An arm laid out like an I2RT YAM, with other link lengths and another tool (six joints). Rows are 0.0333 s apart.
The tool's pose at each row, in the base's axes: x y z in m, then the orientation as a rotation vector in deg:
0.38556, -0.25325, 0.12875, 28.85, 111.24, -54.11
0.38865, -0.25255, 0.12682, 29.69, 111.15, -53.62
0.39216, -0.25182, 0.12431, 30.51, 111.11, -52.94
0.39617, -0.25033, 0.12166, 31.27, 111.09, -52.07
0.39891, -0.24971, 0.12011, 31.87, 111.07, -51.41
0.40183, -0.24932, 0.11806, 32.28, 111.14, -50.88
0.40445, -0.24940, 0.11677, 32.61, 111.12, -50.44
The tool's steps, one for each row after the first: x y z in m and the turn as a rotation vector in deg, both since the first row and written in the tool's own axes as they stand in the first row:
0.00003, 0.00328, 0.00174, 0.01, 0.25, 0.75
0.00033, 0.00709, 0.00386, -0.13, 0.53, 1.55
0.00048, 0.01177, 0.00571, -0.43, 0.80, 2.41
0.00037, 0.01461, 0.00720, -0.65, 1.01, 3.07
0.00060, 0.01763, 0.00912, -0.87, 1.22, 3.52
0.00034, 0.01984, 0.01101, -1.04, 1.33, 3.92

